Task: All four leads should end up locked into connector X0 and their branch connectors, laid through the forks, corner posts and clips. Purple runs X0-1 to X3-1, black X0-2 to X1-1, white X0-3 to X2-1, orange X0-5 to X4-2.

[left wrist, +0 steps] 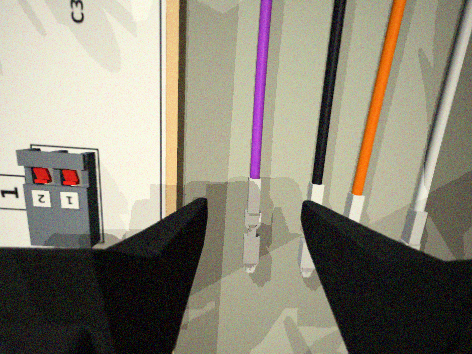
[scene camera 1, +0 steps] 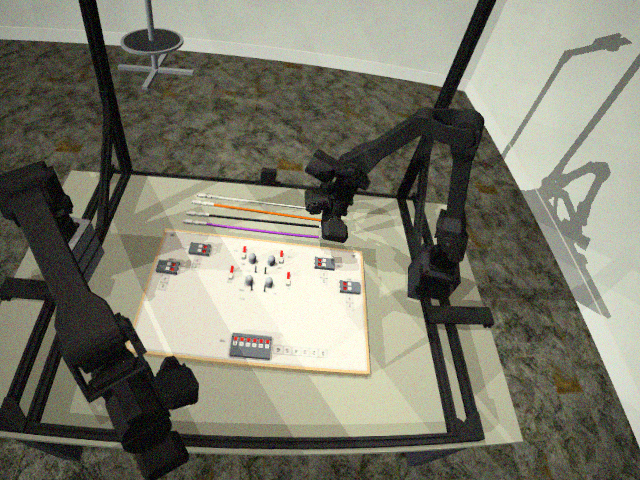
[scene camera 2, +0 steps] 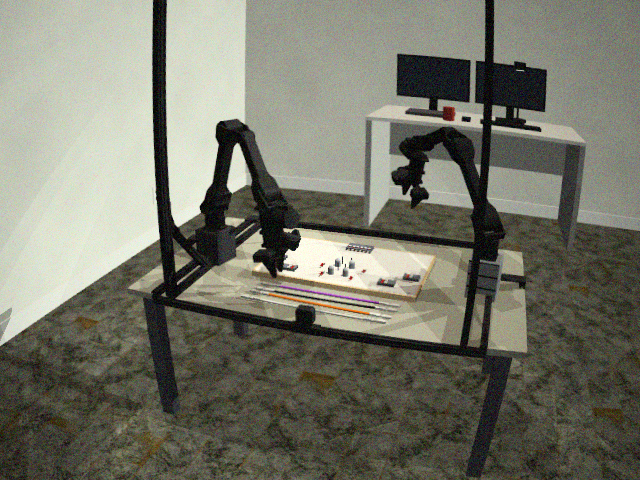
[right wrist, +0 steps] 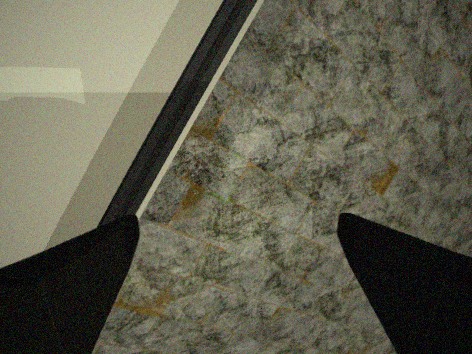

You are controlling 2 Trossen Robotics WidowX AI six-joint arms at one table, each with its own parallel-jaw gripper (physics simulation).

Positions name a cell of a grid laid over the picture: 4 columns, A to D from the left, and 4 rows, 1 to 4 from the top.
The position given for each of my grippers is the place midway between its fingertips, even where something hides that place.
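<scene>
My right gripper (scene camera 1: B4), (scene camera 2: C2), (right wrist: C3) is open and holds nothing. My left gripper (scene camera 1: C2) is visible too, also in the left wrist view (left wrist: C3) and at (scene camera 2: B3). I see a white lead (left wrist: D3); in the right wrist view the lead is out of frame. A harness board (scene camera 1: B3), (left wrist: A1), (scene camera 2: C3) is in sight as well.
</scene>
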